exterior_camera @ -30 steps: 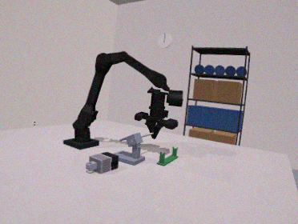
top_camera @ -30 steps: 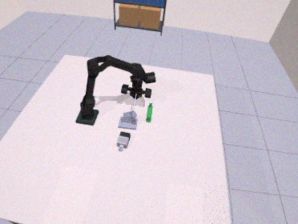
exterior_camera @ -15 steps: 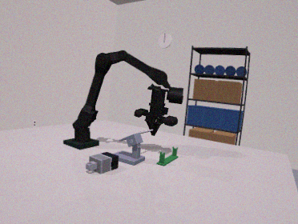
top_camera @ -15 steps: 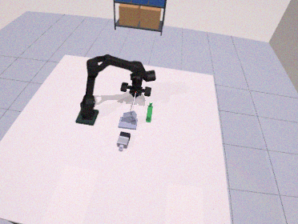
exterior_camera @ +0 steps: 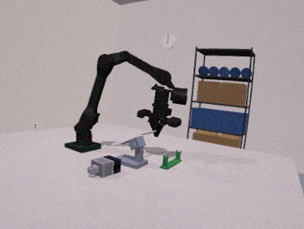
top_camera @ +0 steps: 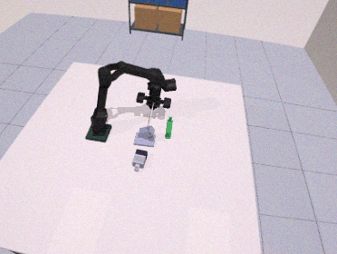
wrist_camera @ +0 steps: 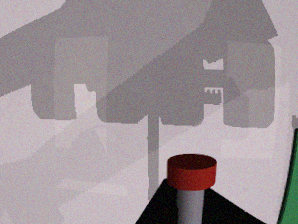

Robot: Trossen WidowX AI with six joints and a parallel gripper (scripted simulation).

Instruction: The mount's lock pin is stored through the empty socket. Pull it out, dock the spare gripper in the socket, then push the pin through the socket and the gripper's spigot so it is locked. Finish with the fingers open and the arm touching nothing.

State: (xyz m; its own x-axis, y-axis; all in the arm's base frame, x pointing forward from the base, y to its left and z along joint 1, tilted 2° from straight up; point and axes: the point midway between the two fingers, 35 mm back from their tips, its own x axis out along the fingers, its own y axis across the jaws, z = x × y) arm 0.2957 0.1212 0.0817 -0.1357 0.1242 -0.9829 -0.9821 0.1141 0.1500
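Now: the green cradle 100 mm ahead of my gripper tip, 80 mm to the right of it and 60 mm below it. From my gripper tip the other things lie so: grey mount: 160 mm to the right, 30 mm below, 20 mm behind; spare gripper: 310 mm to the right, 60 mm below, 60 mm behind.
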